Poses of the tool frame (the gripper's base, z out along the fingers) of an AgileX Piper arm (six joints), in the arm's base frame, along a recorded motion.
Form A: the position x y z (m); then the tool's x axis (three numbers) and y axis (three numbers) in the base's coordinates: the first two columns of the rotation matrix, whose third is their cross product.
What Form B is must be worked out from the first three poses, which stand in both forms.
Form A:
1: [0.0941, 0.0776, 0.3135, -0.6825, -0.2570, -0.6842, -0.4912, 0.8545, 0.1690]
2: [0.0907, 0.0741, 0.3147, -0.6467, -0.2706, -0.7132, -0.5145, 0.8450, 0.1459]
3: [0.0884, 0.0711, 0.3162, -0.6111, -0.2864, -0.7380, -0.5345, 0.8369, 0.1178]
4: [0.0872, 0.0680, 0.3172, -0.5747, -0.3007, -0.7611, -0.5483, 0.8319, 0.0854]
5: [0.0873, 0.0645, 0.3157, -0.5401, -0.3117, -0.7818, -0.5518, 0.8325, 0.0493]
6: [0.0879, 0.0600, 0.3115, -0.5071, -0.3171, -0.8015, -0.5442, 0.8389, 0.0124]
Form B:
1:
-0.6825, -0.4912, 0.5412, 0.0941
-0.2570, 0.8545, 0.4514, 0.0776
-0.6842, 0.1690, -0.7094, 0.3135
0, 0, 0, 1

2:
-0.6467, -0.5145, 0.5632, 0.0907
-0.2706, 0.8450, 0.4613, 0.0741
-0.7132, 0.1459, -0.6857, 0.3147
0, 0, 0, 1

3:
-0.6111, -0.5345, 0.5839, 0.0884
-0.2864, 0.8369, 0.4664, 0.0711
-0.7380, 0.1178, -0.6645, 0.3162
0, 0, 0, 1

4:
-0.5747, -0.5483, 0.6075, 0.0872
-0.3007, 0.8319, 0.4664, 0.0680
-0.7611, 0.0854, -0.6430, 0.3172
0, 0, 0, 1

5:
-0.5401, -0.5518, 0.6355, 0.0873
-0.3117, 0.8325, 0.4580, 0.0645
-0.7818, 0.0493, -0.6216, 0.3157
0, 0, 0, 1

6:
-0.5071, -0.5442, 0.6684, 0.0879
-0.3171, 0.8389, 0.4425, 0.0600
-0.8015, 0.0124, -0.5980, 0.3115
0, 0, 0, 1

